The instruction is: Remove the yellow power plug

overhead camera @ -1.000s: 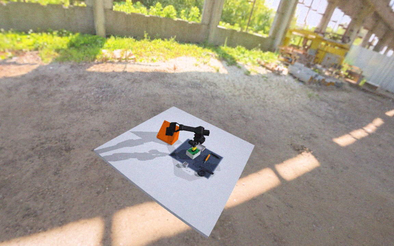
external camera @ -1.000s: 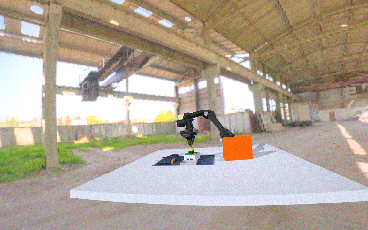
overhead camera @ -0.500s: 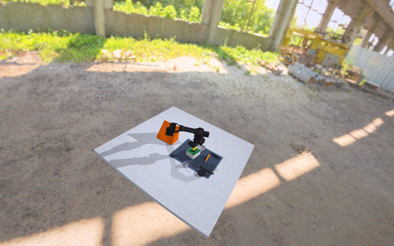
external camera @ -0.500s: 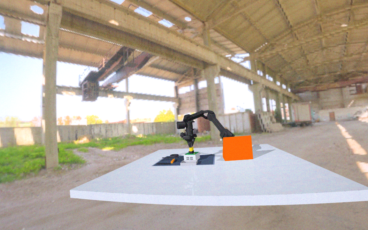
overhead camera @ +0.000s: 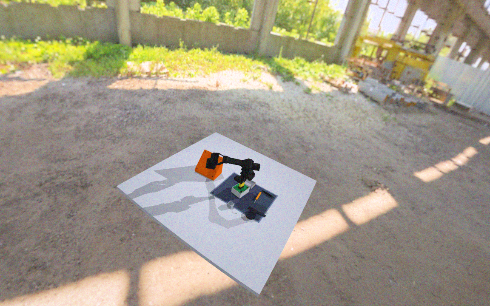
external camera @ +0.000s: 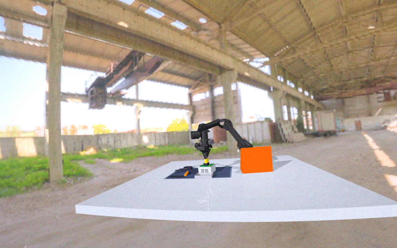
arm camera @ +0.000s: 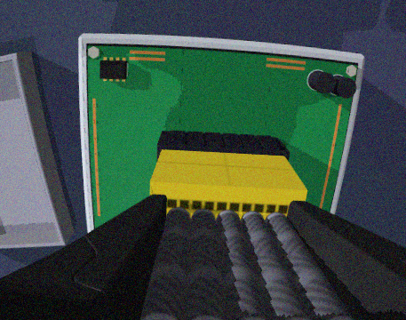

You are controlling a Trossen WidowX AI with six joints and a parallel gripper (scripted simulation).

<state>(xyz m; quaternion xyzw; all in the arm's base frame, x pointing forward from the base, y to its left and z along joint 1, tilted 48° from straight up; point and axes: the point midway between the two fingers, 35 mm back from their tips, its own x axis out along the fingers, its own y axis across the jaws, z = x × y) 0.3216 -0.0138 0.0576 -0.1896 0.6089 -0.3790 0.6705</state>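
The yellow power plug lies 1 cm below my gripper tip. Round my gripper tip: dark mat 5 cm ahead, 1 cm to the right, 10 cm below; then black rod 21 cm ahead, 12 cm to the right, 10 cm below.
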